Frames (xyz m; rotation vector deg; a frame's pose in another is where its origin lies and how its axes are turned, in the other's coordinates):
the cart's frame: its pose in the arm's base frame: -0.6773 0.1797 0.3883 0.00 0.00 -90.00
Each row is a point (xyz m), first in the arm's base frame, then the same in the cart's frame.
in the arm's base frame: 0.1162 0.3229 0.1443
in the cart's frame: -0.1432 0.7935 -0.2440
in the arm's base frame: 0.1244 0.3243 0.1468
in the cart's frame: -0.1446 0.8017 -0.2415
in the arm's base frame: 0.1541 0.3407 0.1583
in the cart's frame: -0.1610 0.8314 -0.2300
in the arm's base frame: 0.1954 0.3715 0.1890
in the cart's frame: -0.1918 0.8727 -0.1993
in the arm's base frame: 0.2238 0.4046 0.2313
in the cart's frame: -0.2249 0.9011 -0.1570
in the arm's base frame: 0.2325 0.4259 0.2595
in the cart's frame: -0.2462 0.9098 -0.1288
